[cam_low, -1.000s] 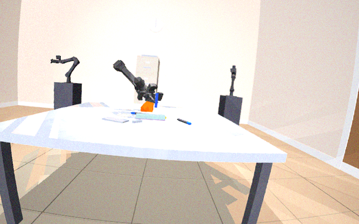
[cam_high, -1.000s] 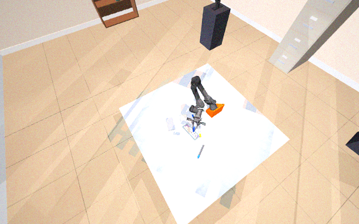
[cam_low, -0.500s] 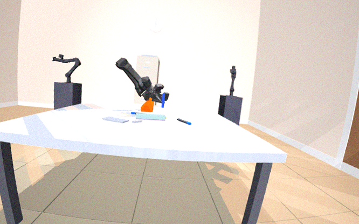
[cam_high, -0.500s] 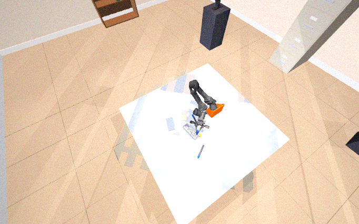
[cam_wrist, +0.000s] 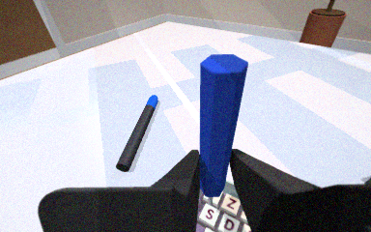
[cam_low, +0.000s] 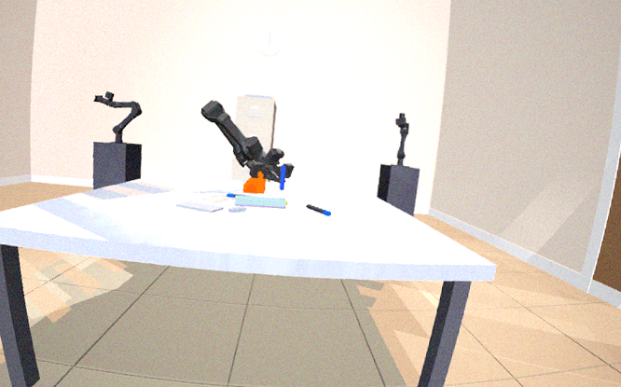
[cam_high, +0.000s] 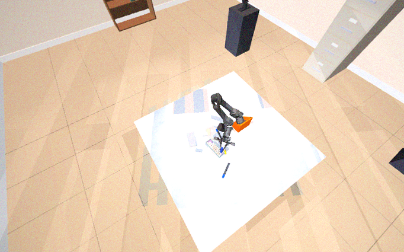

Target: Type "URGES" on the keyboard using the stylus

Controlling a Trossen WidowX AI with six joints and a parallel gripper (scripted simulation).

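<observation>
Right now the yellow pen is 9 cm below my gripper tip, 6 cm behind it and 2 cm to the right of it. The rest, counted from my gripper tip: blue stylus: 2 cm below; grey block: 15 cm to the right, 14 cm ahead, 9 cm below.
</observation>
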